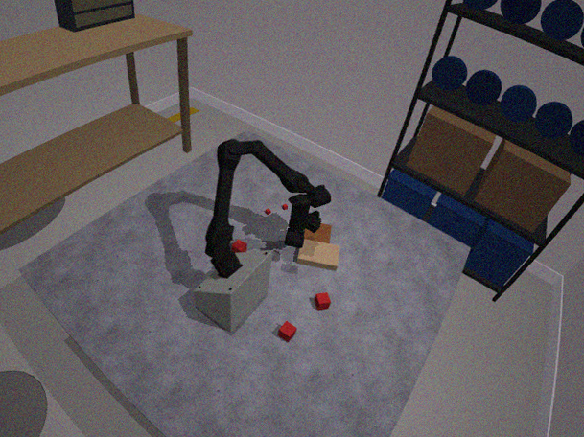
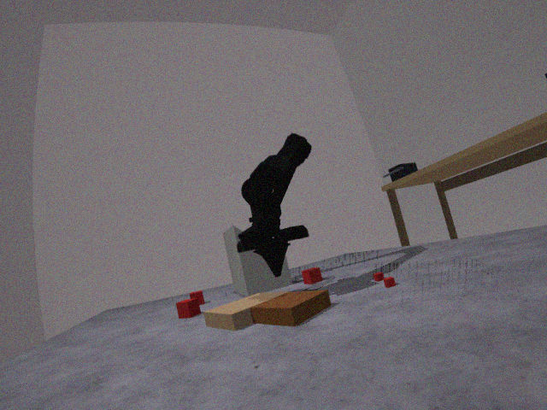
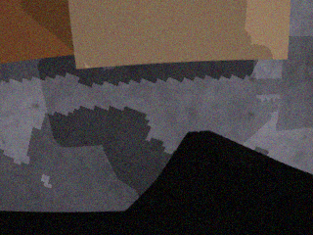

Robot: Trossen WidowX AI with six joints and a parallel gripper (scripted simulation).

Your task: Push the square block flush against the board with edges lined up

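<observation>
The board lies 50 mm ahead of my gripper tip, 90 mm to the right of it and 40 mm below it. From my gripper tip the other things lie so: brown square block 130 mm ahead, 20 mm to the right, 40 mm below.
</observation>
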